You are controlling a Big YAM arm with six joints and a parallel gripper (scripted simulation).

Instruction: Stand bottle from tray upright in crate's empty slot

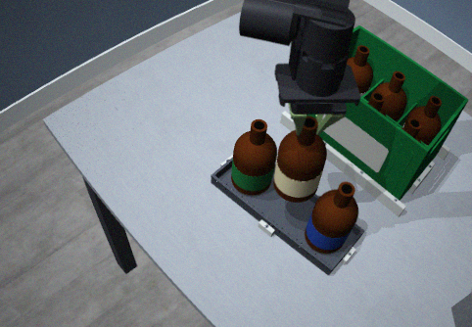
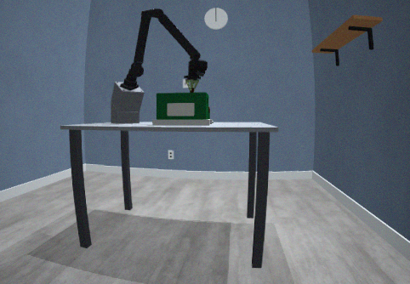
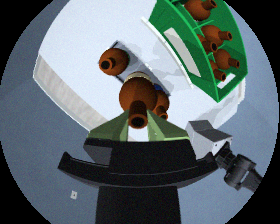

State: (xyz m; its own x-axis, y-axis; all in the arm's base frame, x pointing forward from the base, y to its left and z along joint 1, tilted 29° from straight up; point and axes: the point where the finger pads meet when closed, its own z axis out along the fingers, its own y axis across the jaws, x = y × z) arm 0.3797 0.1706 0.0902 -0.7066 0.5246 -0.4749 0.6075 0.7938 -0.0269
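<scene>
Right now the brown bottle is 60 mm below my hand. Also, from my hand: grey tray 220 mm below; crate 250 mm to the right, 140 mm below, 10 mm behind.
</scene>
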